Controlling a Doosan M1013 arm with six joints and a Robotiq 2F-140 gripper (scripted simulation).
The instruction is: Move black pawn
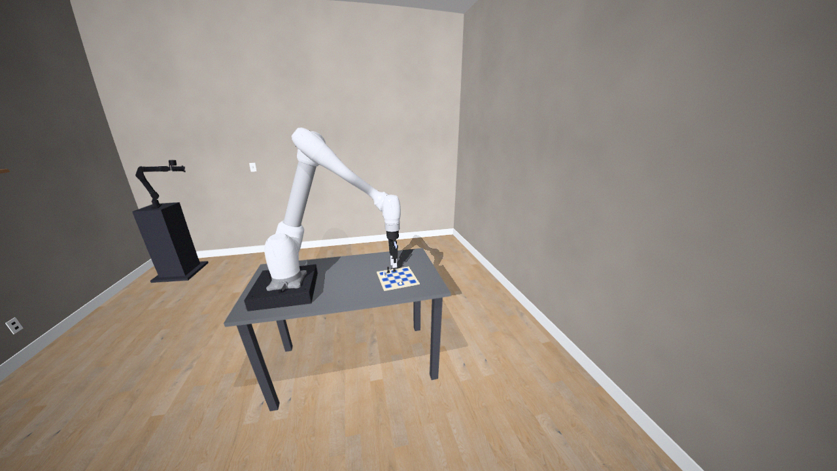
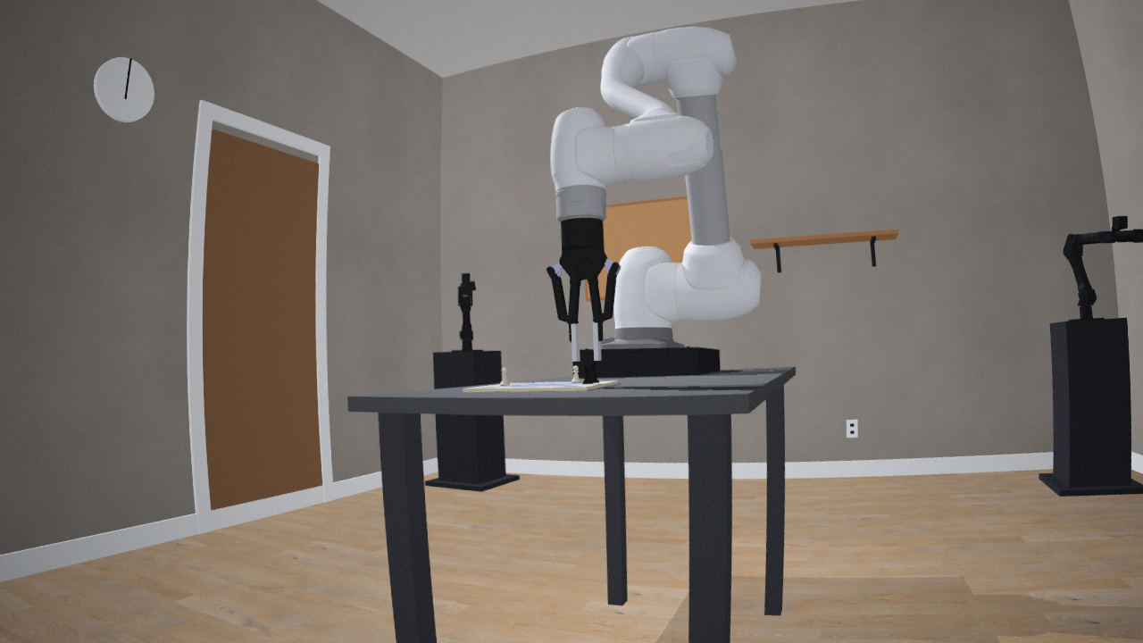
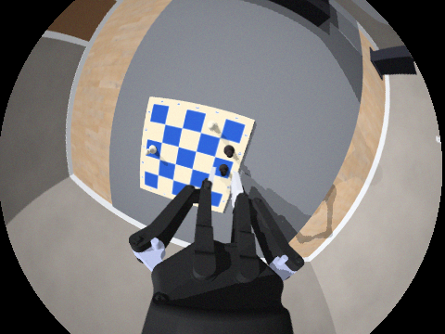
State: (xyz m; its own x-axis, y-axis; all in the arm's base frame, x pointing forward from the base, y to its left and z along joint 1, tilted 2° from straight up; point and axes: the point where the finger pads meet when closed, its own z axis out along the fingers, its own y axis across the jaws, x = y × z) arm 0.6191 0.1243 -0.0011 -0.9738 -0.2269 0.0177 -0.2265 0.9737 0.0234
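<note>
Right now my hand is 60 mm above the black pawn. The rest, counted from my hand: chessboard 80 mm to the right, 80 mm below, 10 mm ahead.
</note>
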